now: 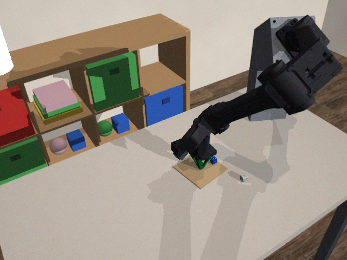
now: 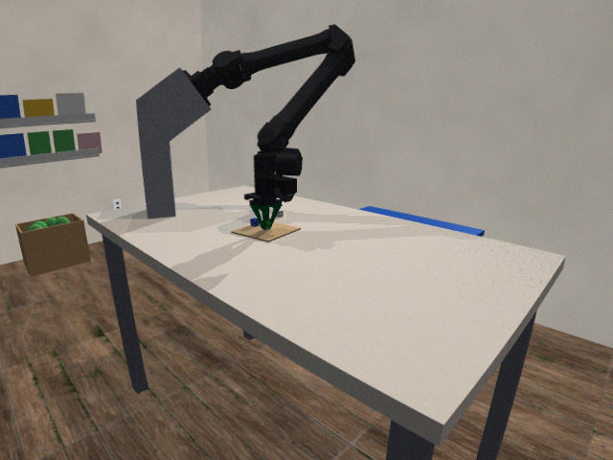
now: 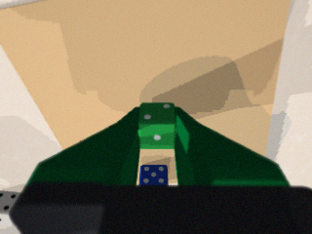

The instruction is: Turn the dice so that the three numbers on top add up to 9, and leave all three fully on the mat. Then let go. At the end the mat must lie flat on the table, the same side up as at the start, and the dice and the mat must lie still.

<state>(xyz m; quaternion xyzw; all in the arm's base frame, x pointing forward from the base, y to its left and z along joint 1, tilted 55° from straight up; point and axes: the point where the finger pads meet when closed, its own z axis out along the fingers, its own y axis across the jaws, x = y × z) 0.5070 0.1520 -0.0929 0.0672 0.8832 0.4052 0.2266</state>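
Right now my hand is right at the green die. Round my hand: tan mat (20 mm below); then blue die (60 mm behind); then white die (120 mm to the left, 110 mm behind, 10 mm below).
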